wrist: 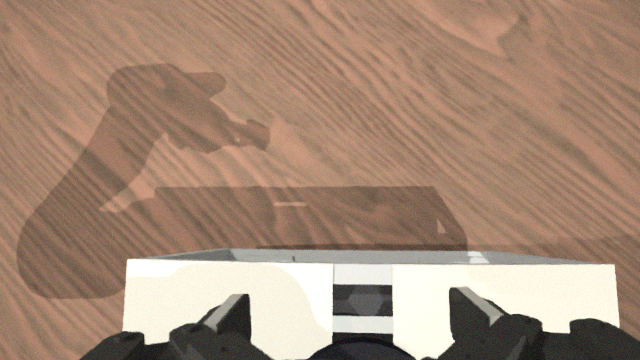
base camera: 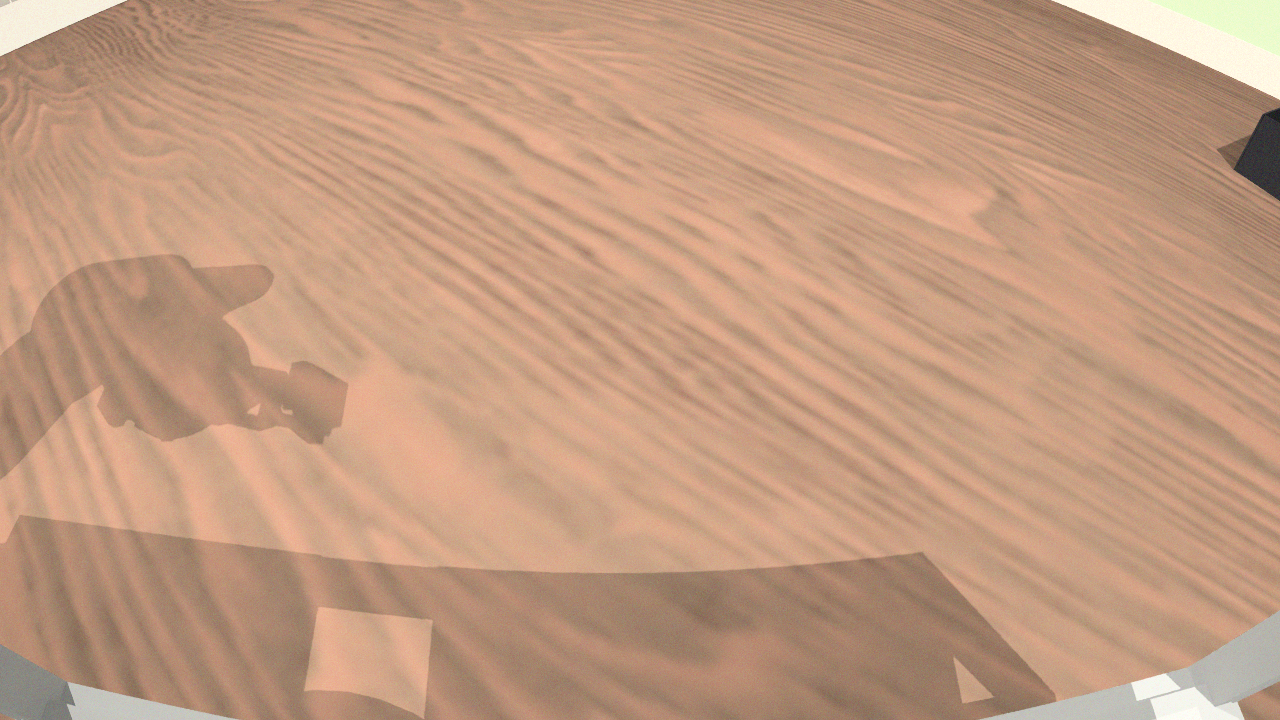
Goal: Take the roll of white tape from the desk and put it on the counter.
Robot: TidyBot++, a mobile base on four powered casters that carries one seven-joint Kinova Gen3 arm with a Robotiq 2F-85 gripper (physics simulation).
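Frame: origin at the arm's base, x back, y left, z down, level; millimetres.
Seen in the pictures: gripper, fingertip midpoint: (wrist: pixel 349 313).
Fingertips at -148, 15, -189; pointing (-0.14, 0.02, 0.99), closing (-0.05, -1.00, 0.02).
Observation:
A point is followed by its place in that frame, as x, y, z.
My gripper (wrist: pixel 349 313) @[-148, 15, -190] is open and empty, its two black fingers wide apart at the bottom of the wrist view, above the robot's own white base. The gripper does not show in the base camera view. The roll of white tape, the desk and the counter do not show in either view.
Wood floor (base camera: pixel 671 313) @[-476, -32, 396] (wrist: pixel 350 100) @[-474, 6, 397] spreads in front of the base (wrist: pixel 200 310) @[-101, 165, 14]. Shadows of the arm and base fall on it. Part of a black box (base camera: pixel 1262 156) @[-806, -950, 353] stands at the right edge of the base camera view. Pale skirting runs along the walls at both top corners.

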